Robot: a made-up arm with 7 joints.
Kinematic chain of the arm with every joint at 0, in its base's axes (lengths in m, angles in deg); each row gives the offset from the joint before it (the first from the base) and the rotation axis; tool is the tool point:
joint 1: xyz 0 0 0 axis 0 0.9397 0.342
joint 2: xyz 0 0 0 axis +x
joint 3: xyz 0 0 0 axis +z
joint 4: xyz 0.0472 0 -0.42 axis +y
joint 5: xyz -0.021 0 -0.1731 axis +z
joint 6: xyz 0 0 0 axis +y
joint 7: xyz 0 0 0 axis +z
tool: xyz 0 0 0
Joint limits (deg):
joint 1: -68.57..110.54
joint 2: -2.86..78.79
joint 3: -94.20..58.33
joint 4: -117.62..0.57
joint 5: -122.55..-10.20
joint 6: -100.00..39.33
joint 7: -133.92..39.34
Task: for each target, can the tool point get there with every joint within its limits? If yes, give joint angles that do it. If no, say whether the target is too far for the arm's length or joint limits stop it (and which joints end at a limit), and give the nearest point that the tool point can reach.
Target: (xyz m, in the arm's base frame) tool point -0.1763 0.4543 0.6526
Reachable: no: too far | nearest point -0.3066 0.4247 0.2788 | short by 0.397 m
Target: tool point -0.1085 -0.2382 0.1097
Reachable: no: joint limits stop it (at a limit: joint 1, joint 3, joint 4) | nearest point -0.2536 -0.3292 -0.0012 | short by 0.204 m
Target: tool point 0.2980 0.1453 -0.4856
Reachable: yes | joints -25.05 28.69 -64.65 -35.28 -66.58 -36.38 -49.16
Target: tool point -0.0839 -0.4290 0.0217
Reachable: no: joint limits stop it (at a limit: joint 1, joint 2, joint 3, joint 4) | nearest point -0.2275 -0.3472 -0.0181 | short by 0.170 m
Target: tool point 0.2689 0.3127 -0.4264
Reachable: yes | joints -19.55 27.81 39.70 -27.53 -48.80 -0.84 9.73
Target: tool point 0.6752 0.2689 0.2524
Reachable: no: too far | nearest point 0.4885 0.2466 0.0998 | short by 0.242 m
